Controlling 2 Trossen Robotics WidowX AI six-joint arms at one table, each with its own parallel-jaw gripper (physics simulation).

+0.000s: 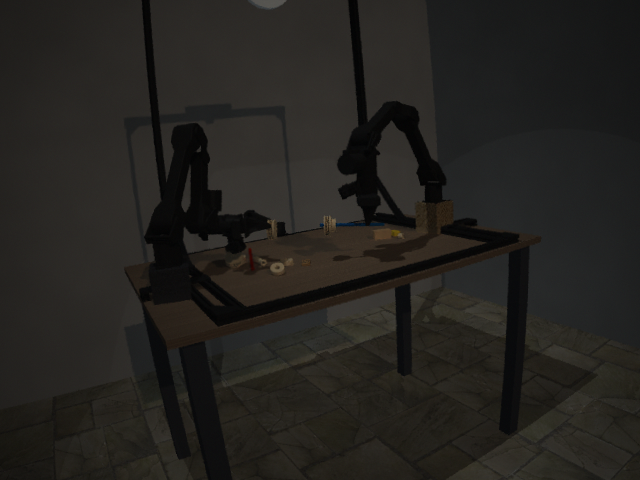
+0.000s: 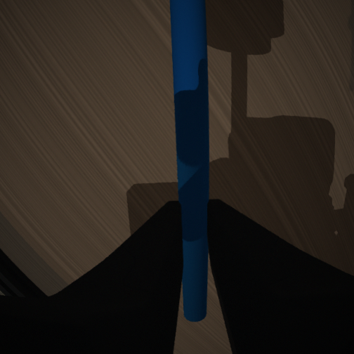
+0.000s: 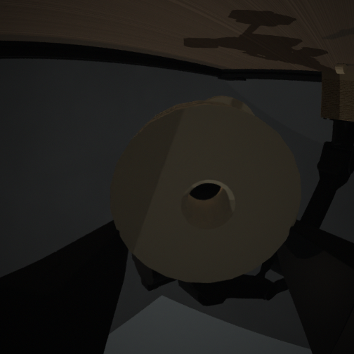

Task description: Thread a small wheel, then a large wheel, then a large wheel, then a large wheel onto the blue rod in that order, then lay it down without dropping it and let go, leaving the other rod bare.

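Places are measured from the left arm's base along level axes (x down, y right, z back), in millimetres.
Pixels of known places: left gripper, fingertip midpoint: (image 1: pixel 367 225); right gripper, fingertip midpoint: (image 1: pixel 273 224); left arm's base, link origin: (image 1: pixel 433 201); right arm's base, link origin: (image 1: pixel 168 264).
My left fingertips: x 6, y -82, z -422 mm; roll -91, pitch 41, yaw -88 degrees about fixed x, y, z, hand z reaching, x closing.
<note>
For each thing: its top centre in the pictures, then the offset to it from my left fingertips. Level surfaces: height alone.
- blue rod, top centre: (image 1: pixel 351 221) dx -15, dy +29, dz -34 mm
- large pale wheel, top centre: (image 1: pixel 270 219) dx -41, dy +164, dz -224 mm
- red rod, top centre: (image 1: pixel 250 257) dx +94, dy +315, dz -221 mm
- table, surface height: dx +103 mm
- domino, top centre: (image 1: pixel 305 261) dx +95, dy +124, dz -143 mm
- tan block, top centre: (image 1: pixel 381 229) dx +73, dy +169, dz +228 mm
- yellow piece, top centre: (image 1: pixel 394 230) dx +88, dy +166, dz +290 mm
The blue rod (image 1: pixel 354 224) (image 2: pixel 192 75) is level above the table, with my left gripper (image 1: pixel 368 223) (image 2: pixel 193 212) shut on it near its right end. Pale wheels (image 1: pixel 327 225) sit together on it near its left end; they look like two large ones and a smaller one on the gripper side, but the exact count is hard to tell. My right gripper (image 1: pixel 273 228) (image 3: pixel 202 230) is shut on a large pale wheel (image 1: pixel 272 229) (image 3: pixel 250 150), upright in the air, apart from and left of the rod's end. The red rod (image 1: pixel 251 259) is bare, below my right arm.
A pale wheel (image 1: pixel 277 272) lies on the table (image 1: pixel 330 268), another (image 1: pixel 234 260) below my right arm. Small pale parts (image 1: pixel 262 261) (image 1: pixel 289 261) and a domino (image 1: pixel 306 262) lie near. A tan block (image 1: pixel 382 234) and a yellow piece (image 1: pixel 395 233) lie below my left gripper.
</note>
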